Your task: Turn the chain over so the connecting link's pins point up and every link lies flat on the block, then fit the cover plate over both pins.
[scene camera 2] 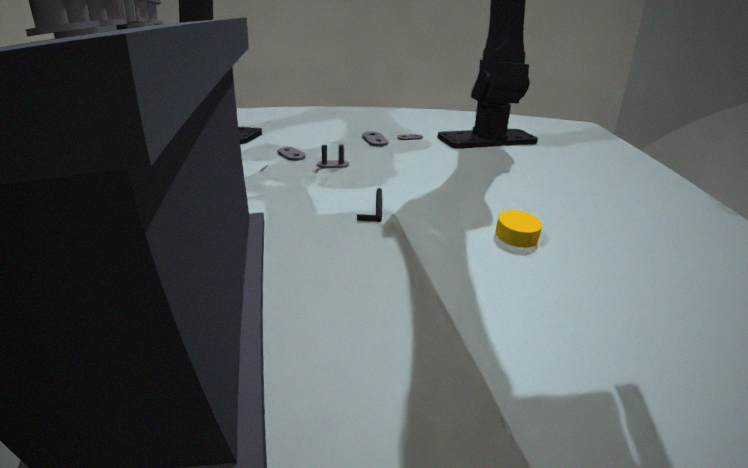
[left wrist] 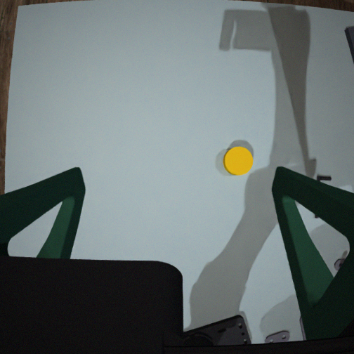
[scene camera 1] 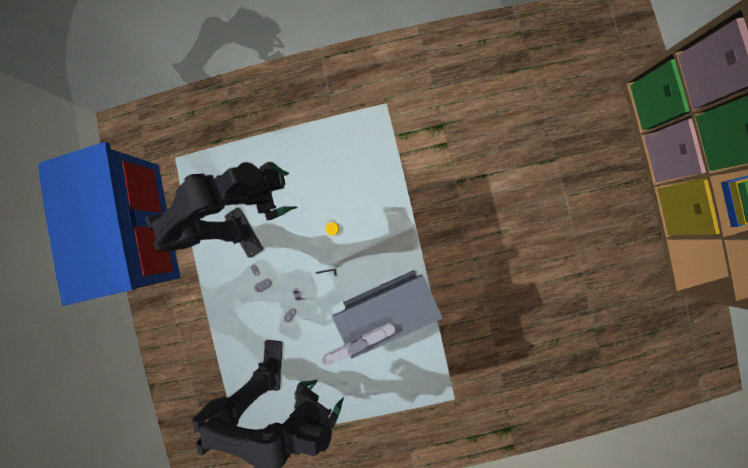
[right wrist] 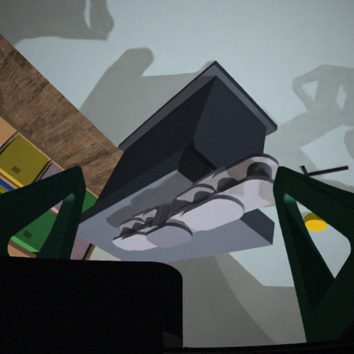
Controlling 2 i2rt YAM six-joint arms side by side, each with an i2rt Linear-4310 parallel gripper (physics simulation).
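Pixels of known places: left gripper, fingertip midpoint: (scene camera 1: pixel 291 190); right gripper, fingertip midpoint: (scene camera 1: pixel 329 389); left arm's base, link origin: (scene camera 2: pixel 489 140) (scene camera 1: pixel 244 232); right arm's base, link origin: (scene camera 1: pixel 272 364).
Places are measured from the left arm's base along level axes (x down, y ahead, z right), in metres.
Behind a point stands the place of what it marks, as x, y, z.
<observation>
The chain (scene camera 1: pixel 376 334) {-0.255, 0.285, 0.553} (right wrist: pixel 210 212) lies along one edge of the grey block (scene camera 1: pixel 394 309) {-0.220, 0.370, 0.523} (scene camera 2: pixel 66 104) {-0.207, 0.502, 0.495} (right wrist: pixel 232 112), with one end sticking out past the block. A loose plate (scene camera 1: pixel 297 294) {-0.003, 0.057, 0.321} (scene camera 2: pixel 332 164) {-0.003, 0.059, 0.324} lies on the mat with two pins standing up. Several flat two-hole plates lie nearby, among them one plate (scene camera 1: pixel 290 315) {-0.004, -0.011, 0.377} (scene camera 2: pixel 291 153) {-0.003, -0.009, 0.375} and another plate (scene camera 1: pixel 263 285) {-0.005, -0.041, 0.221} (scene camera 2: pixel 375 138) {-0.006, -0.035, 0.221}. My left gripper (scene camera 1: pixel 291 190) {-0.355, 0.313, 0.066} (left wrist: pixel 178 177) is open and empty above the mat. My right gripper (scene camera 1: pixel 329 390) {-0.291, 0.083, 0.615} (right wrist: pixel 179 176) is open and empty, apart from the chain, which shows beyond its fingers in its wrist view.
A yellow disc (scene camera 1: pixel 331 227) {-0.019, 0.312, 0.172} (scene camera 2: pixel 518 227) {-0.019, 0.322, 0.188} (left wrist: pixel 238 160) (right wrist: pixel 316 222) and a black L-shaped key (scene camera 1: pixel 328 271) {-0.006, 0.210, 0.309} (scene camera 2: pixel 378 205) {-0.006, 0.210, 0.306} (right wrist: pixel 327 171) lie on the pale mat (scene camera 1: pixel 330 143) {0.000, 0.480, -0.116}. A blue cabinet (scene camera 1: pixel 82 220) stands at the left, and a shelf unit (scene camera 1: pixel 711 300) at the right.
</observation>
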